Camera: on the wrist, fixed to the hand. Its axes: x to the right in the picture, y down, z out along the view.
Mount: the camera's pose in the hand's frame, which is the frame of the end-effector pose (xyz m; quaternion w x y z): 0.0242 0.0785 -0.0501 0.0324 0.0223 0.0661 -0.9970
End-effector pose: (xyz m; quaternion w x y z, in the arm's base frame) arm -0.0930 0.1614 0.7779 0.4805 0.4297 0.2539 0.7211
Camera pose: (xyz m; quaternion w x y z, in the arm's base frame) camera -0.1776 0.1537 0.8230 0.7082 -0.2762 0.4845 -0.4330
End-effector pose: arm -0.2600 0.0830 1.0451 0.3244 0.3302 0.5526 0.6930
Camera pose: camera -0.3214 0.0610 1.1159 0.6576 -0.5789 0.3840 -0.2915
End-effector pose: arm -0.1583 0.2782 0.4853 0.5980 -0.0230 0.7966 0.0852
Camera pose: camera -0.2236 0.3489 0.4842 0.0522 -0.7873 0.0443 -0.6128
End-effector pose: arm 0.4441 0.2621 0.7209 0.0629 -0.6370 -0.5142 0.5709
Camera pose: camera 0.5252 0.2687 0.6695 0.6194 0.4557 -0.6349 -0.0749
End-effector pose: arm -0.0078 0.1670 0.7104 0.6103 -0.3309 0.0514 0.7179
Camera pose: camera -0.0595 0.1438 0.6326 0.7395 -0.0958 -0.2719 -0.6083
